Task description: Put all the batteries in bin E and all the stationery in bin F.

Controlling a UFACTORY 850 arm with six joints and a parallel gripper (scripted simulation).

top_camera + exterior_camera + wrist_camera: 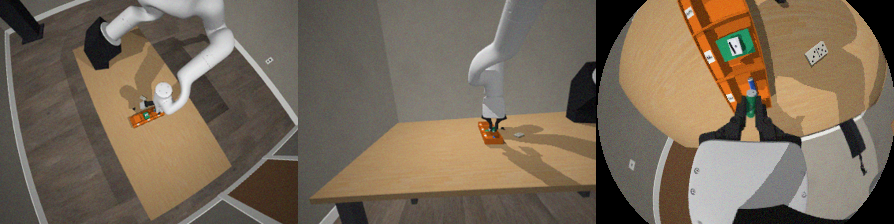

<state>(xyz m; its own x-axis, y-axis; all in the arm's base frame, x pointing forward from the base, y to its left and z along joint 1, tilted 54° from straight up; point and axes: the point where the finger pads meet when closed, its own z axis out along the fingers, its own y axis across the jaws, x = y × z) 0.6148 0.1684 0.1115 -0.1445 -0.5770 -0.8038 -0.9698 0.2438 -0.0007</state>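
My hand is 20 mm above the green battery. From my hand the other things lie so: small grey thing 10 mm ahead, 80 mm to the right, 50 mm below; then blue piece 60 mm below; then orange bin tray 20 mm ahead, 80 mm to the right, 60 mm below.
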